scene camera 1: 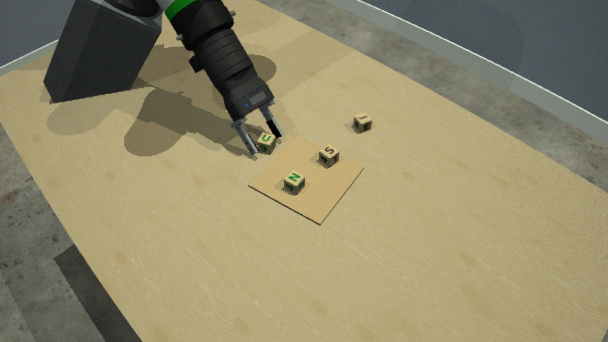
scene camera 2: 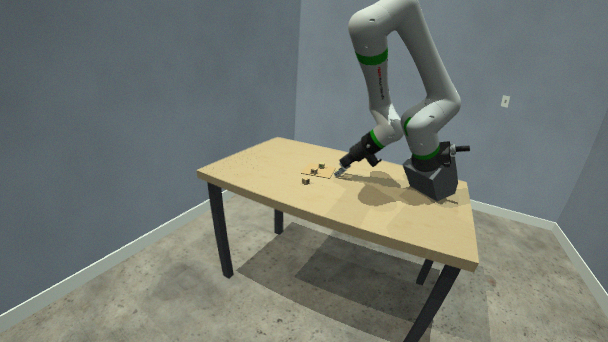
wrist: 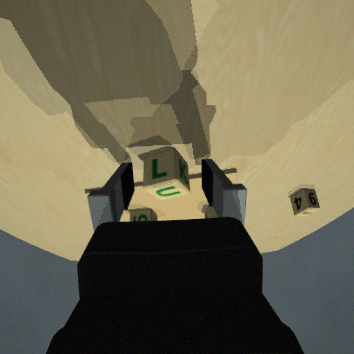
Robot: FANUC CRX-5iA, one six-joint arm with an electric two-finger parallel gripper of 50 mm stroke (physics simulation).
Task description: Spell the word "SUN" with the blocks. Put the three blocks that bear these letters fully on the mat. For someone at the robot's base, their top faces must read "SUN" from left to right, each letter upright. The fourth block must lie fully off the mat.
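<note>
The U block stands on the table just off the mat's robot-side edge, turned at an angle between the fingers. My gripper is open, with a finger on each side of it and gaps in the wrist view. The N block and the S block stand apart on the mat; seen from the base, S is left and N right. Both are partly hidden in the wrist view. The fourth block lies off the mat.
The wooden table carries the blocks and mat. The robot's dark base block stands at the table's other end. The arm's shadow falls on the table between base and gripper.
</note>
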